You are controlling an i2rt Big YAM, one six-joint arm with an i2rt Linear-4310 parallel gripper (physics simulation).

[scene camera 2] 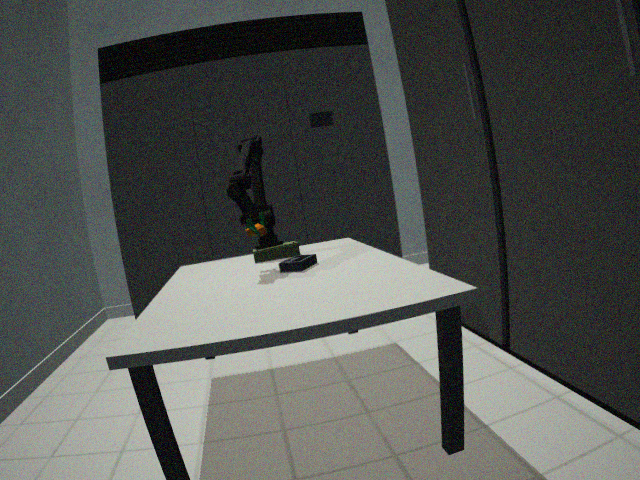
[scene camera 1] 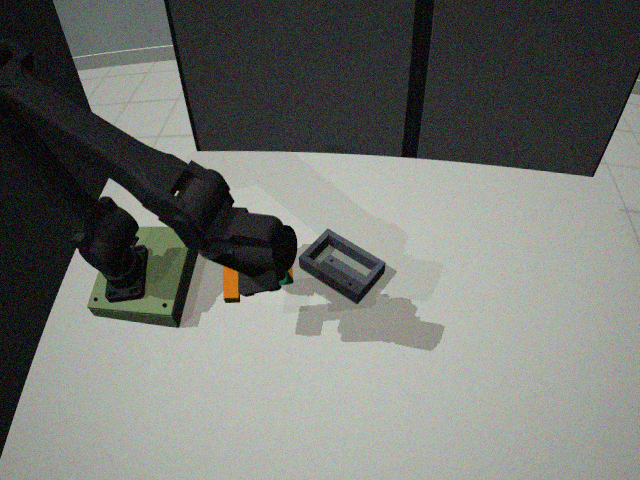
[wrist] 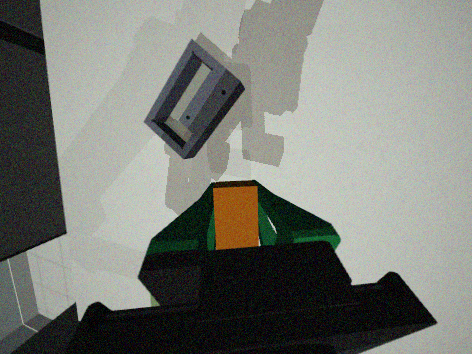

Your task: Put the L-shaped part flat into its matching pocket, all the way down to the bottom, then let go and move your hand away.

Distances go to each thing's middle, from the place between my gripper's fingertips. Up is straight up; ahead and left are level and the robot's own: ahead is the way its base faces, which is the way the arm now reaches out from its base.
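I can see the orange L-shaped part (wrist: 235, 202), and it's 10 mm above my hand, 20 mm to the right of it and 50 mm behind it.
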